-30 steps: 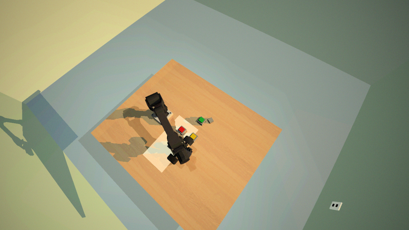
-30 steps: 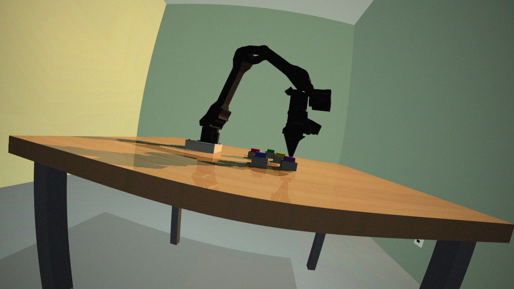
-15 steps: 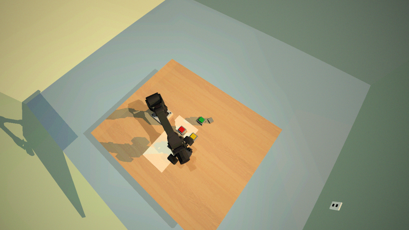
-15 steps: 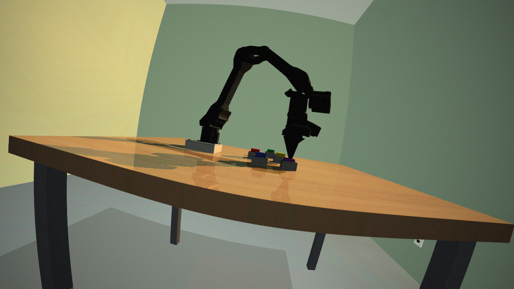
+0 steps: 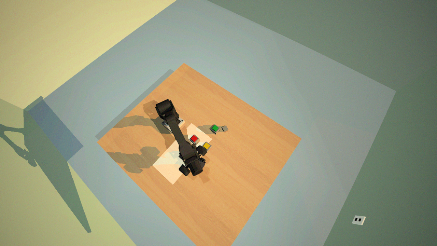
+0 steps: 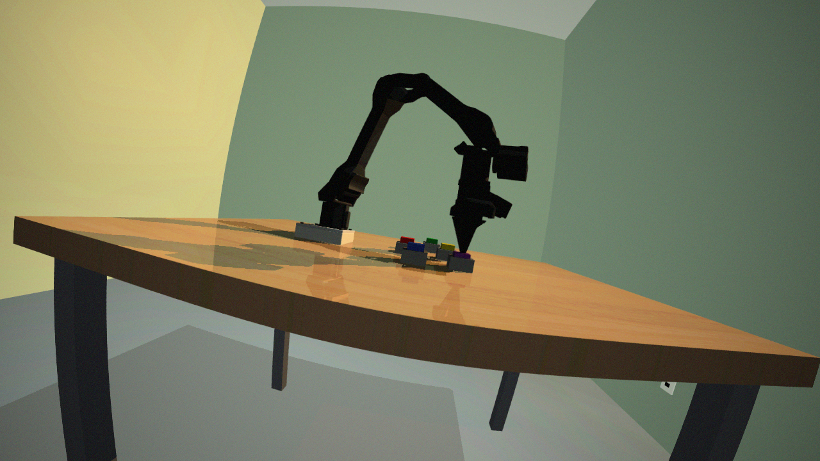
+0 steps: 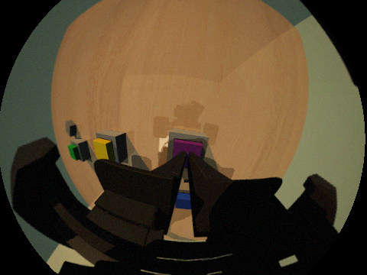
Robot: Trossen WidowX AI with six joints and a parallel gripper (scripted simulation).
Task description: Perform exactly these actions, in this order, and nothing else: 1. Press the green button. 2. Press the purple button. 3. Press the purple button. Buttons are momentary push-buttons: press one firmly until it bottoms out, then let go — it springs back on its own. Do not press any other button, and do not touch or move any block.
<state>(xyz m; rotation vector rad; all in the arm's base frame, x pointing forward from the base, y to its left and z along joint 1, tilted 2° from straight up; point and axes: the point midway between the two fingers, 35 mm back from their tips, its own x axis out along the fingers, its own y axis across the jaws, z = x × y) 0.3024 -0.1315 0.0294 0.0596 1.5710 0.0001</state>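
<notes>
My gripper tip is 1 cm above the purple button. The rest, counted from my gripper tip: yellow button: 1 cm behind, 13 cm to the left; then red button: 11 cm behind, 12 cm to the left; then blue button: 9 cm behind, 1 cm to the right.
</notes>
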